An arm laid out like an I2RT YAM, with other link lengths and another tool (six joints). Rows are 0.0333 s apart.
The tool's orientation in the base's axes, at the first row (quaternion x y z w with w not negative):
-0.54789, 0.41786, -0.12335, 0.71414
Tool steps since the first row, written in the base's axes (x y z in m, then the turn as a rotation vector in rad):
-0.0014, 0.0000, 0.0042, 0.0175, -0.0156, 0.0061
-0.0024, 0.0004, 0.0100, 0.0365, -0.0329, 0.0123
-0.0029, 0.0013, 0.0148, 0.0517, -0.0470, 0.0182
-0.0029, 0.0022, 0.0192, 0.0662, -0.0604, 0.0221
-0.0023, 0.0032, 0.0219, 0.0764, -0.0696, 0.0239
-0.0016, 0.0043, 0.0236, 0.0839, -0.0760, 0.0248
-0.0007, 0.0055, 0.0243, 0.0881, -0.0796, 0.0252
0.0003, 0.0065, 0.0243, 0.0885, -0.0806, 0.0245
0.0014, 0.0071, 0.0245, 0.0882, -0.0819, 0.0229
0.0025, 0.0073, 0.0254, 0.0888, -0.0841, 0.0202
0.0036, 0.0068, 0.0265, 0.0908, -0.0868, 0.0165
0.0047, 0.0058, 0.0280, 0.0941, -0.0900, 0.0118
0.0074, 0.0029, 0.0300, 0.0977, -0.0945, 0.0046
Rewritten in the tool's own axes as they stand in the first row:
-0.0028, -0.0033, -0.0008, 0.0179, -0.0161, 0.0025
-0.0064, -0.0080, -0.0010, 0.0378, -0.0333, 0.0050
-0.0095, -0.0118, -0.0005, 0.0535, -0.0480, 0.0068
-0.0121, -0.0154, 0.0003, 0.0692, -0.0605, 0.0085
-0.0136, -0.0176, 0.0016, 0.0805, -0.0684, 0.0098
-0.0146, -0.0189, 0.0029, 0.0888, -0.0737, 0.0110
-0.0151, -0.0193, 0.0044, 0.0935, -0.0765, 0.0117
-0.0152, -0.0192, 0.0059, 0.0947, -0.0764, 0.0113
-0.0149, -0.0195, 0.0071, 0.0961, -0.0754, 0.0101
-0.0148, -0.0205, 0.0081, 0.0991, -0.0740, 0.0089
-0.0143, -0.0220, 0.0086, 0.1037, -0.0722, 0.0083
-0.0137, -0.0240, 0.0088, 0.1100, -0.0702, 0.0083
-0.0111, -0.0276, 0.0089, 0.1184, -0.0665, 0.0075

